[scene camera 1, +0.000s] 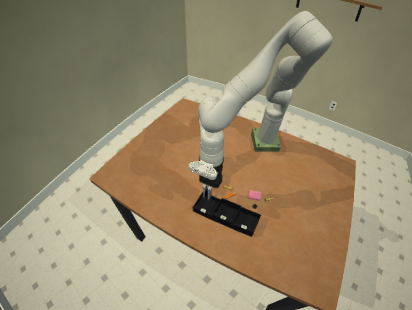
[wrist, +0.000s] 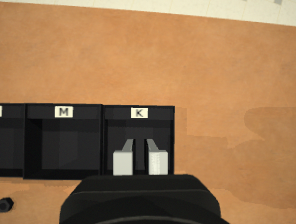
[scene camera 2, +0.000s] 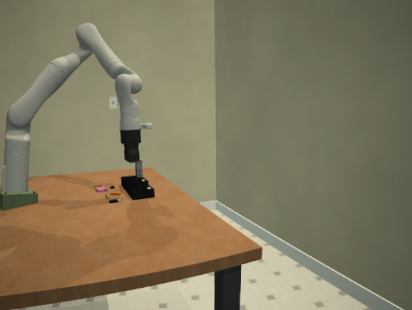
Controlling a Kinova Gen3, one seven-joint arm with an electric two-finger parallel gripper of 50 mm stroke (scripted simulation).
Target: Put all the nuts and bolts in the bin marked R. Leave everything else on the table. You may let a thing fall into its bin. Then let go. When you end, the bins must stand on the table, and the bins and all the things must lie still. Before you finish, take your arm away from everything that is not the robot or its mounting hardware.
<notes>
In view: the gripper (wrist: pixel 139 150) and a black bin tray (scene camera 1: pixel 229 210).
The black bin tray shows as well in the wrist view (wrist: pixel 61 141).
</notes>
